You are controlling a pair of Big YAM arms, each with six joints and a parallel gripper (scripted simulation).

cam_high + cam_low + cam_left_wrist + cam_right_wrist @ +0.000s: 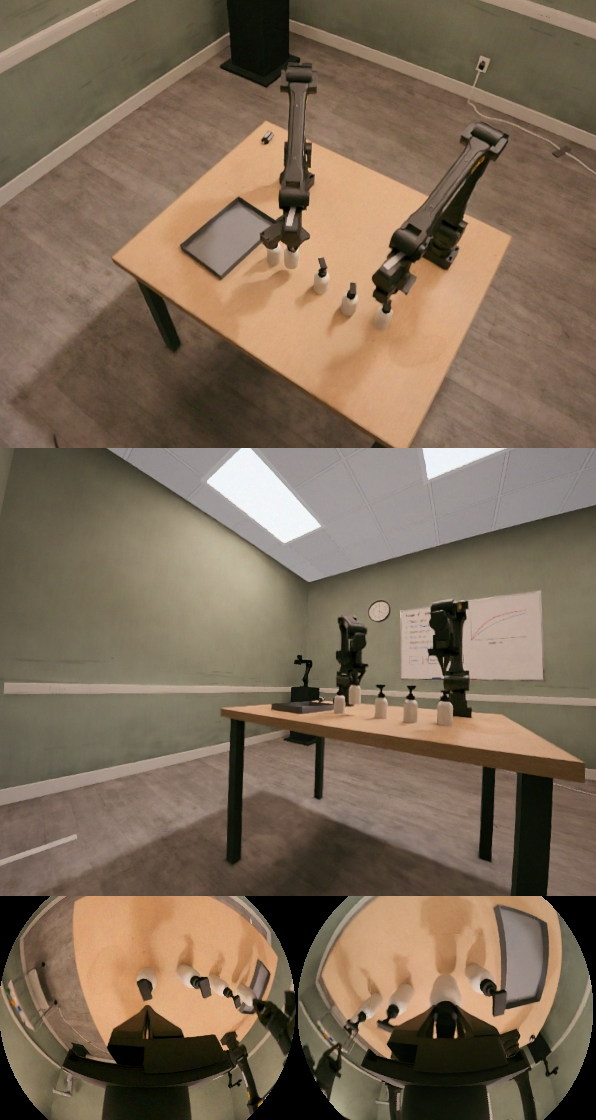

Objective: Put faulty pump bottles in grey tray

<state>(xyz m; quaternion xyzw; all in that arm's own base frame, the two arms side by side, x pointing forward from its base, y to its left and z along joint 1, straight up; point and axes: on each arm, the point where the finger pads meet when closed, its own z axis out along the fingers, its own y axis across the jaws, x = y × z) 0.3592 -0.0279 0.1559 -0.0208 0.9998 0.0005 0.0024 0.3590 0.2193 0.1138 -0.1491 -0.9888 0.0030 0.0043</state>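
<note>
My right gripper is now 26 cm to the left of the grey tray, 13 cm above it and 1 cm short of it. From my right hand the other things lie so: small dark object 48 cm behind, 47 cm to the right, 13 cm below.
</note>
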